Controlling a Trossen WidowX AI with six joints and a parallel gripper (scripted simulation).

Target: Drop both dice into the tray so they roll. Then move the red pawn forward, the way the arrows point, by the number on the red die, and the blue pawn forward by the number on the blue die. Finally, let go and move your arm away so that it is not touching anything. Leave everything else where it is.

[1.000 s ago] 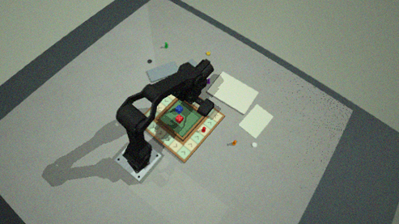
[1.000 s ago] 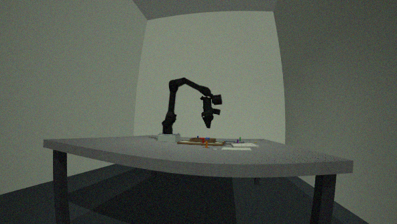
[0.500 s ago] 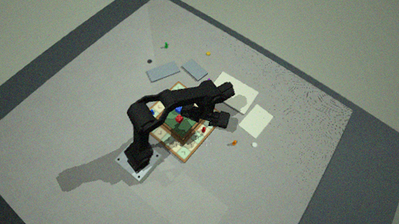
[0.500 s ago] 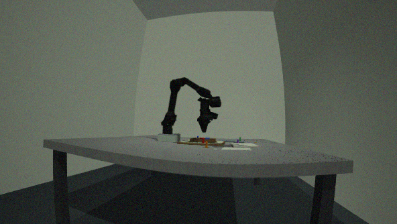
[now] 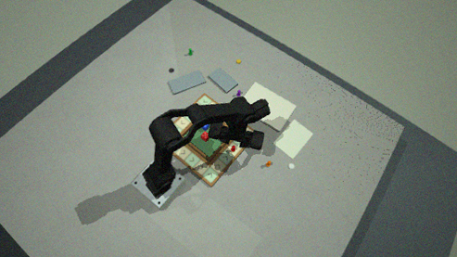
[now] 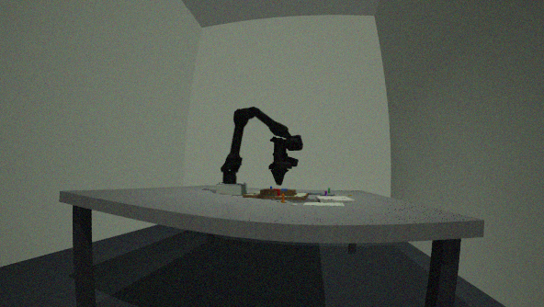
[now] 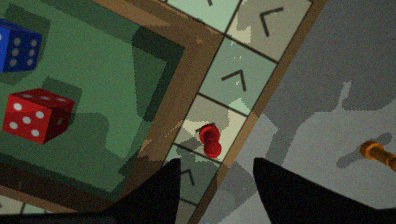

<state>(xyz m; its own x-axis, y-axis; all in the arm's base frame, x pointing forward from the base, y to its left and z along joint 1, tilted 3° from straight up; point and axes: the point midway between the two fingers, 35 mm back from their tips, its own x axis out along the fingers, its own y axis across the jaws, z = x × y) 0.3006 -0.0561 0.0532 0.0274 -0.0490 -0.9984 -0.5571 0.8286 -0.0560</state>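
Right now my gripper tip is 4 cm above the red pawn. Round my gripper tip: green tray (4 cm behind, 11 cm to the left, 6 cm below); blue pawn (12 cm behind, 21 cm to the left, 4 cm below); orange pawn (6 cm ahead, 13 cm to the right, 5 cm below).
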